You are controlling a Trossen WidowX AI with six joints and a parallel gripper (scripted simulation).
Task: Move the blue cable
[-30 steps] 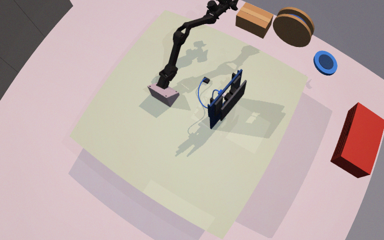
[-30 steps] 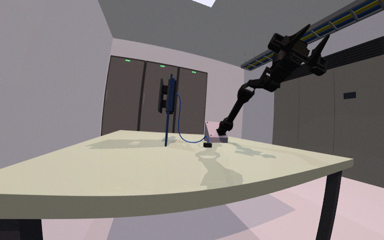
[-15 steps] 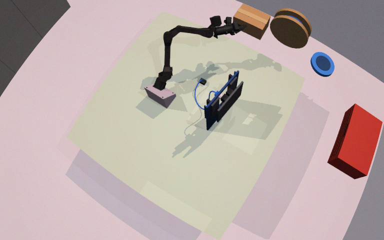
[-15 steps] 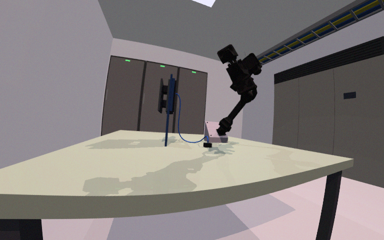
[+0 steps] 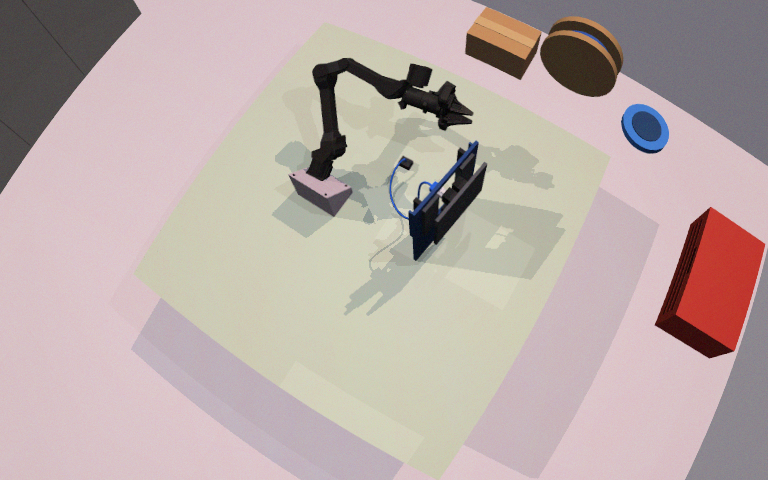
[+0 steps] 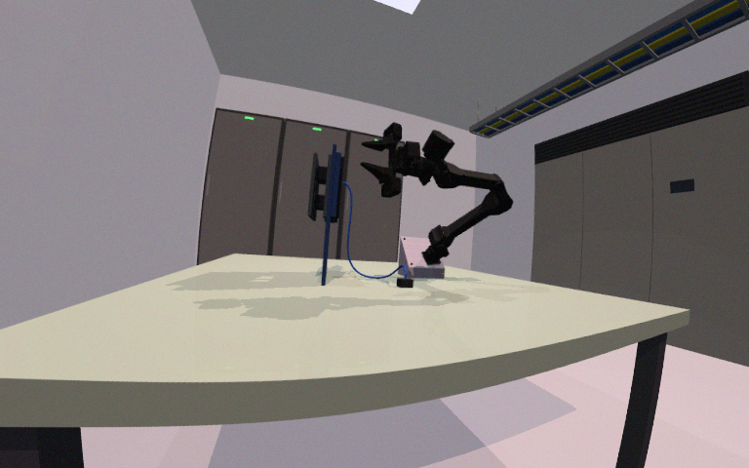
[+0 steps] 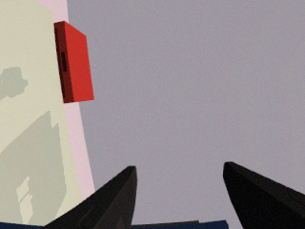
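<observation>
Right now the blue plug is 250 mm to the right of my gripper tip, 20 mm ahead of it and 10 mm below it. Also, from my gripper tip: black cable anchor (330 mm below, 190 mm behind, 80 mm to the right).
</observation>
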